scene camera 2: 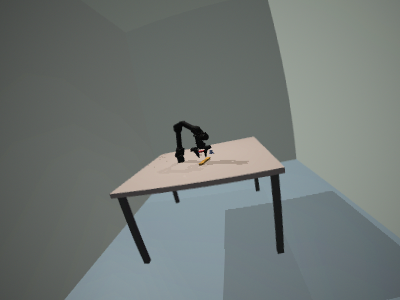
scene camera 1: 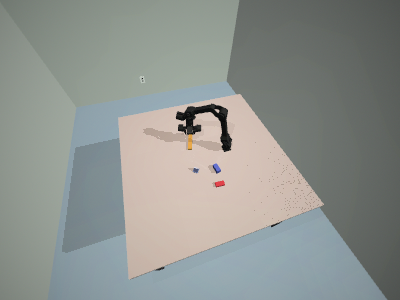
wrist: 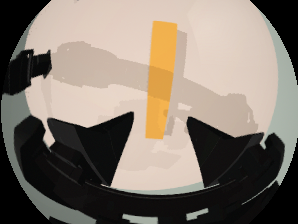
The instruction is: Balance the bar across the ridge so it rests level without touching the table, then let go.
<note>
My gripper (wrist: 161,117) is open, holding nothing. Further things: an orange bar (wrist: 164,34).
</note>
